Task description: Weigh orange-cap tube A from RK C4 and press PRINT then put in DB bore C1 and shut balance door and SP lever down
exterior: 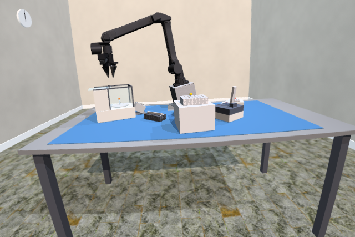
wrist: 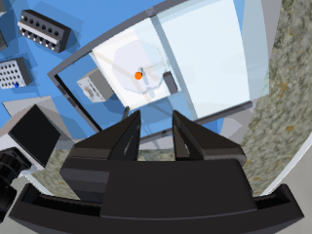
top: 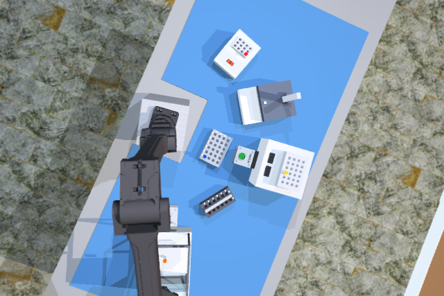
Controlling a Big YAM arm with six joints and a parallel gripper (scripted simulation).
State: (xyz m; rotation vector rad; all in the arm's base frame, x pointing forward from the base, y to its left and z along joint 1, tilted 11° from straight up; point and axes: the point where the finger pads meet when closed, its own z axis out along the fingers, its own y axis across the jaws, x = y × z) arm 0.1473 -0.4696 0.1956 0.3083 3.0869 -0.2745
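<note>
The balance door lies 1 cm ahead of my hand, 5 cm to the right of it and 7 cm below it. Also, from my hand: tube rack RK (6 cm ahead, 47 cm to the left, 26 cm below); white key (5 cm behind, 19 cm to the left, 21 cm below); black magnet block (13 cm ahead, 27 cm to the left, 26 cm below).
</note>
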